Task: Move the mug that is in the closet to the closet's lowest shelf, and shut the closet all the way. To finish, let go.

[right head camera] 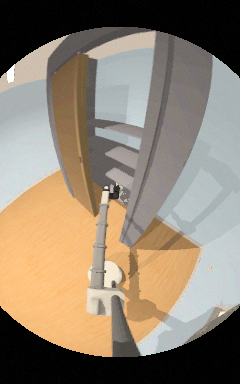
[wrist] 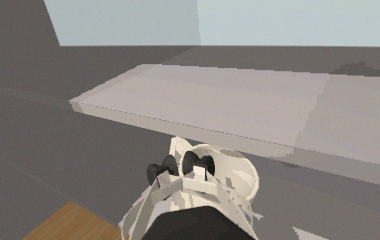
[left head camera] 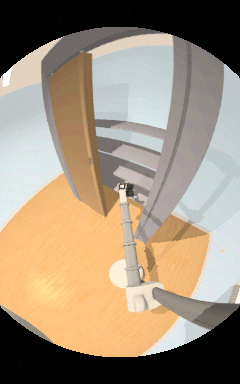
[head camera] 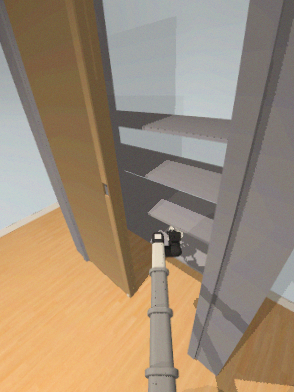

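Seen in the pictures: gripper, fingertip midpoint: (right head camera: 116, 185) (wrist: 181, 166) (left head camera: 126, 183) (head camera: 171, 231); robot's base, link origin: (right head camera: 105, 274) (left head camera: 125, 272).
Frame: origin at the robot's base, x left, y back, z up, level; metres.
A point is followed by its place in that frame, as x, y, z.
Note:
The cream mug (wrist: 246, 172) {-0.157, -0.985, 0.637} shows in the wrist view, its open rim facing right and its handle at upper left. My gripper (wrist: 181, 166) {-0.090, -1.001, 0.649} (head camera: 173, 234) {-0.090, -1.001, 0.649} is shut on the mug, with its dark fingertips at the handle side of the rim. Both are at the closet opening, low down, by the front edge of the second-lowest shelf (head camera: 185, 219) {-0.192, -1.079, 0.683} (wrist: 200, 107) {-0.126, -1.066, 0.683}. The lowest shelf (head camera: 198, 257) {-0.295, -0.998, 0.378} lies below, shadowed with light patches; the arm and gripper partly hide it. Whether the mug touches a shelf I cannot tell. The brown closet door (head camera: 95, 150) {0.284, -0.939, 1.245} (left head camera: 72, 135) {0.437, -1.069, 1.266} (right head camera: 69, 135) {0.394, -1.033, 1.252} stands at the left, leaving the closet open.
The grey right side panel (head camera: 240, 200) {-0.222, -0.501, 1.237} (left head camera: 182, 135) {-0.239, -0.487, 1.426} (right head camera: 160, 140) {-0.241, -0.486, 1.410} stands close to the right of the arm. Higher shelves (head camera: 187, 180) {-0.187, -1.079, 0.988} (left head camera: 137, 154) {-0.215, -1.097, 0.988} cross the closet above the gripper. The door handle recess (head camera: 105, 189) {0.277, -0.948, 1.022} faces the opening. Wooden floor (head camera: 65, 310) {0.779, -0.800, -0.028} lies in front.

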